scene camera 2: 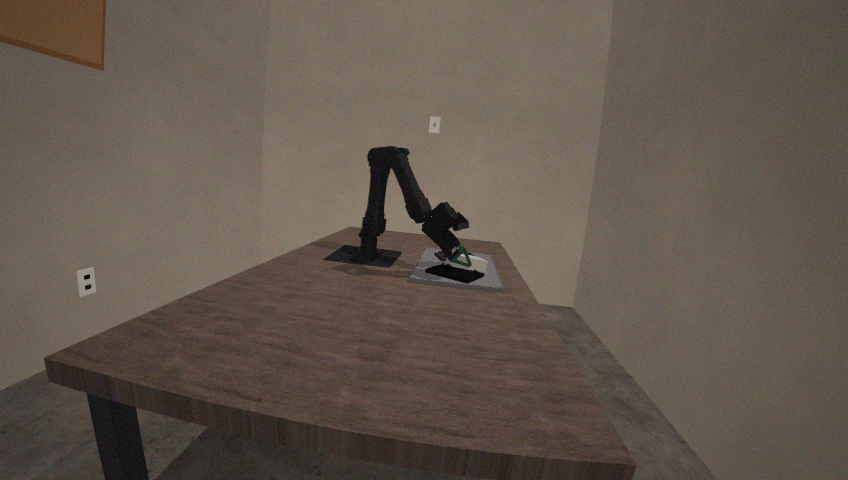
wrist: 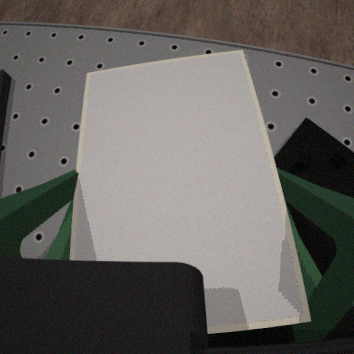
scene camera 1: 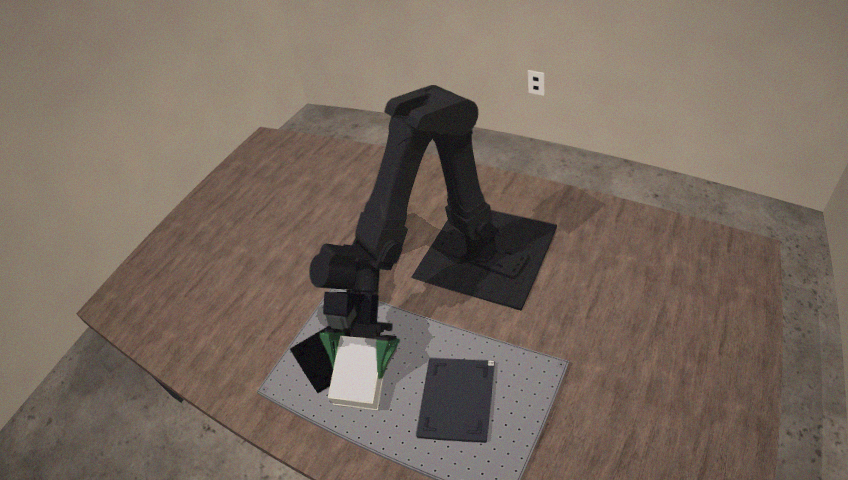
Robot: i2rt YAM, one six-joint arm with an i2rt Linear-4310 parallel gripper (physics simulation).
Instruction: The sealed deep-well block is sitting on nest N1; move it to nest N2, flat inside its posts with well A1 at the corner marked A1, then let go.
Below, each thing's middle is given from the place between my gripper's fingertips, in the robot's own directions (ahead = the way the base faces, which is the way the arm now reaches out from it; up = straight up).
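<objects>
White block (scene camera 1: 355, 383): right at my hand; going by their middles, the white block is the nearest to my hand of the things named here. My hand is 40 mm past the grey perforated plate (scene camera 1: 524, 383), 70 mm to the right of it and 40 mm above it. Black nest (scene camera 1: 311, 355): 30 mm behind my hand, 80 mm to the right of it, 20 mm below it.
</objects>
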